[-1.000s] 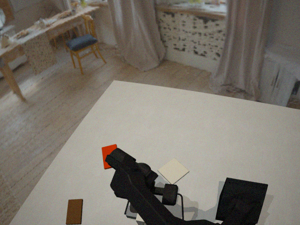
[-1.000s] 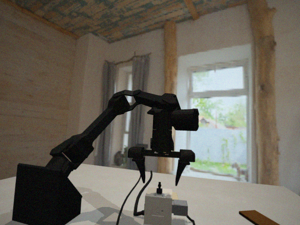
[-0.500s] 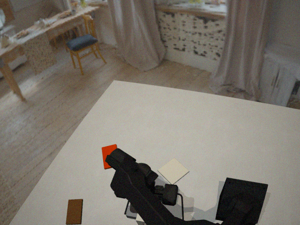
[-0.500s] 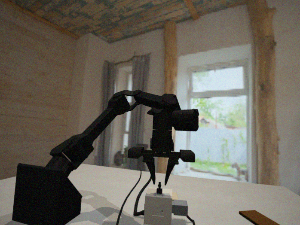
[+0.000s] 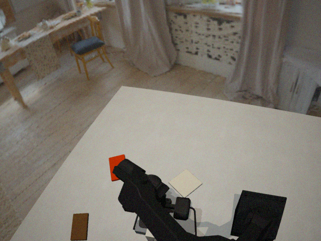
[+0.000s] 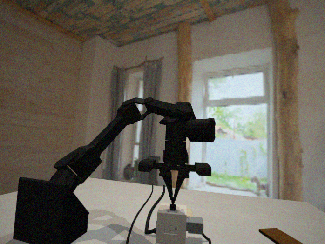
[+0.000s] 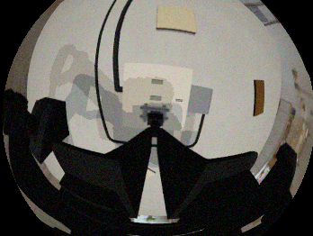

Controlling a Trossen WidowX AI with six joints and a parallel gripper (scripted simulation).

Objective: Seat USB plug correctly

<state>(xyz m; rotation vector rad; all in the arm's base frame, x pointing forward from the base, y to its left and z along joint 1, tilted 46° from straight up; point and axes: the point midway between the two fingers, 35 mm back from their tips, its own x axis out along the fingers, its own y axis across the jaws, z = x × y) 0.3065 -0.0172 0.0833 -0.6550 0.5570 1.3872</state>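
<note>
Now: gripper tip 10 mm above the black USB plug. Round my gripper tip: brown card 300 mm ahead, 100 mm below, 70 mm to the left; then orange card 240 mm ahead, 220 mm to the right, 100 mm below.
</note>
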